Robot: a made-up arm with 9 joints.
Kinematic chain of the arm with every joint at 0, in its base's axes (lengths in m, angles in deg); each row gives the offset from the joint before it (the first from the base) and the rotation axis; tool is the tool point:
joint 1: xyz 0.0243 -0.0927 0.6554 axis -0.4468 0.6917 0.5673
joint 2: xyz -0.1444 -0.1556 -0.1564 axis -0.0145 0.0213 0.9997
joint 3: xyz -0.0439 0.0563 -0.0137 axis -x
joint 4: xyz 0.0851 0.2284 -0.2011 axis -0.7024 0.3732 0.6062
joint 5: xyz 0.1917 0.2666 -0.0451 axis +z
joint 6: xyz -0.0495 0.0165 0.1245 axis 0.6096 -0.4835 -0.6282
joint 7: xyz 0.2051 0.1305 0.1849 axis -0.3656 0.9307 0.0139
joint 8: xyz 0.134 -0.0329 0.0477 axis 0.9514 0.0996 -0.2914
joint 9: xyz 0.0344 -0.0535 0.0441 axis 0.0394 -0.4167 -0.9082
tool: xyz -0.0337 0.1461 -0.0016
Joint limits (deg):
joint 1: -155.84..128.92
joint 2: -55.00..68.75
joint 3: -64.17..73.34
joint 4: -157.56..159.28
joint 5: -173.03..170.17
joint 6: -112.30..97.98
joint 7: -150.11..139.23
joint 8: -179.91..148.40
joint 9: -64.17..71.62
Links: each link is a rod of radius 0.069 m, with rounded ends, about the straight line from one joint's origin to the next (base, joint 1, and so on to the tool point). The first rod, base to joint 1, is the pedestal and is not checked.
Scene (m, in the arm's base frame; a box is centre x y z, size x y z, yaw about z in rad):
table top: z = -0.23
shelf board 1: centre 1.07 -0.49 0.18 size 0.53 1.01 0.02 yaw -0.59
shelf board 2: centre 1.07 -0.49 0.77 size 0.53 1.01 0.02 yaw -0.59
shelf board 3: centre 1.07 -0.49 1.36 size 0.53 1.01 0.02 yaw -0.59
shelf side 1: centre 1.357 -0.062 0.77 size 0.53 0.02 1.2 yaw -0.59
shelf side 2: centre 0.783 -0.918 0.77 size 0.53 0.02 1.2 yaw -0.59
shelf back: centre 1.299 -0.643 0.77 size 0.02 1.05 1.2 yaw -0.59
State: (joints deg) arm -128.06 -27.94 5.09 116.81 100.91 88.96 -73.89 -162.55 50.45
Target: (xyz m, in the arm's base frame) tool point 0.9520 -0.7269 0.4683
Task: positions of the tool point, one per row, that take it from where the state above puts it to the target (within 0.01 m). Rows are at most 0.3 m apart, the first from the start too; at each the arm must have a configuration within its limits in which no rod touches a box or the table.
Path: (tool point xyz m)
1: 0.9342 -0.3268 1.0840
2: 0.8849 -0.2087 1.0517
3: 0.8220 -0.0644 1.0060
4: 0.7429 0.0908 0.9374
5: 0.6449 0.2404 0.8428
6: 0.5268 0.3687 0.7260
7: 0.6083 0.0948 0.7778
8: 0.6021 -0.1551 0.7349
9: 0.5449 -0.3290 0.6198
10: 0.4745 -0.4072 0.4682
11: 0.5627 -0.5290 0.4179
12: 0.6837 -0.6185 0.3833
13: 0.8224 -0.6808 0.3942
14: 0.9520 -0.7269 0.4683

